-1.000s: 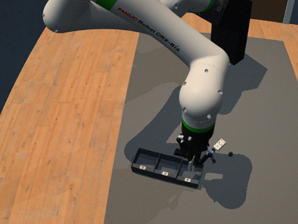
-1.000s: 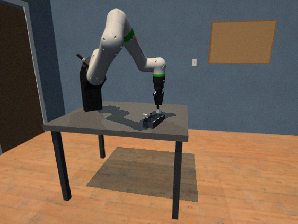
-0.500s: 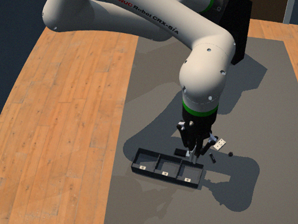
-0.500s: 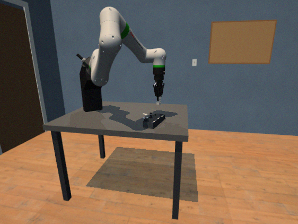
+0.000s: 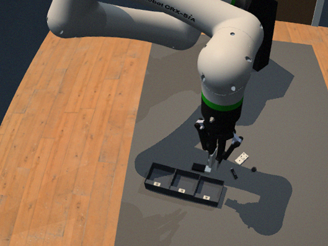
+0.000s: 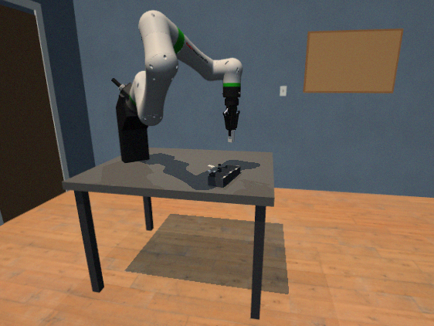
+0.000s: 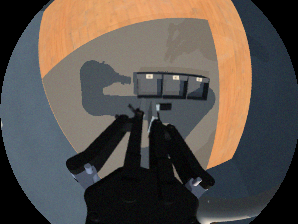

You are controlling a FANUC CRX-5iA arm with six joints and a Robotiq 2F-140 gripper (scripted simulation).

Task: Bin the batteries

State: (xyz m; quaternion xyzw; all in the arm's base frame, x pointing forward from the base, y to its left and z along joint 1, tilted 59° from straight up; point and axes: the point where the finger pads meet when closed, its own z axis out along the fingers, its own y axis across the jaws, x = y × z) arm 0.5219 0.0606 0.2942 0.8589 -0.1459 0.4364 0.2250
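The dark cylindrical battery lies 210 mm below my hand, 90 mm to the left of it and 60 mm behind it. Also, from my hand: black bin 200 mm below, 80 mm to the right, 30 mm behind; grey piece 210 mm below, 130 mm behind, 30 mm to the left; white domino 210 mm below, 140 mm to the left, 120 mm behind.
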